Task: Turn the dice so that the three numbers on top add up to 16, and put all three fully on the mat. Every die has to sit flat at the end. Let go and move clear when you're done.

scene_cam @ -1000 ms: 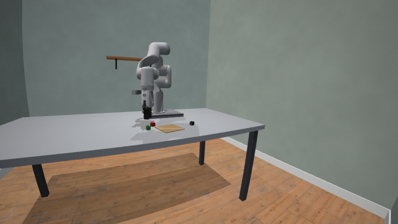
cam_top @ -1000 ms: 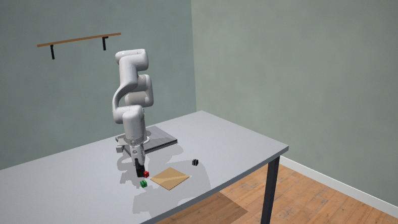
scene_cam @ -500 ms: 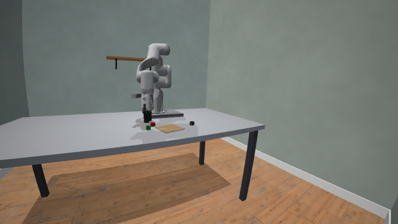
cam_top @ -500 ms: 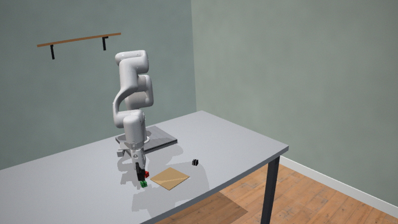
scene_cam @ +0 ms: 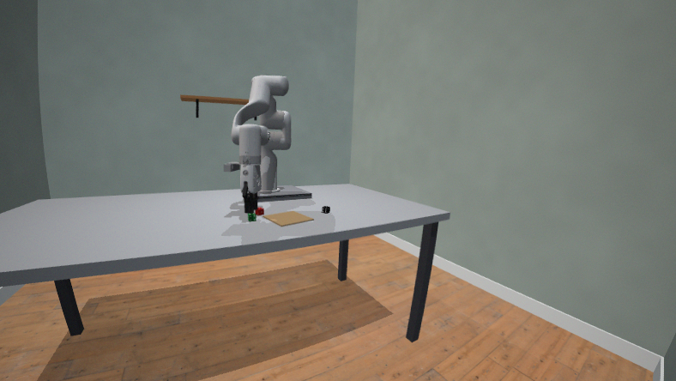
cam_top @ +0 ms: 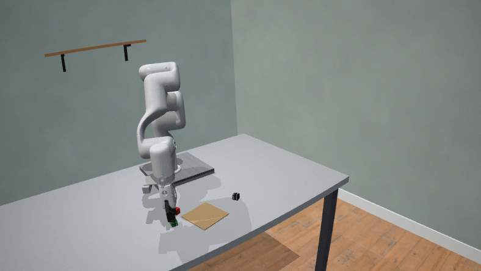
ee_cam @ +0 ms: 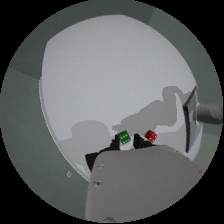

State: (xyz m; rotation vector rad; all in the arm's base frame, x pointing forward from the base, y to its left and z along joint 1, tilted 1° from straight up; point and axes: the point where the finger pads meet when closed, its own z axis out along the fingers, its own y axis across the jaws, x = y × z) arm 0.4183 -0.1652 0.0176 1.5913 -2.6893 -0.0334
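Right now my hand is 40 mm above the green die. From my hand the other things lie so: black die 10 mm behind, 310 mm to the left, 40 mm below; tan mat 20 mm ahead, 130 mm to the left, 50 mm below; red die 70 mm behind, 40 mm to the left, 40 mm below.
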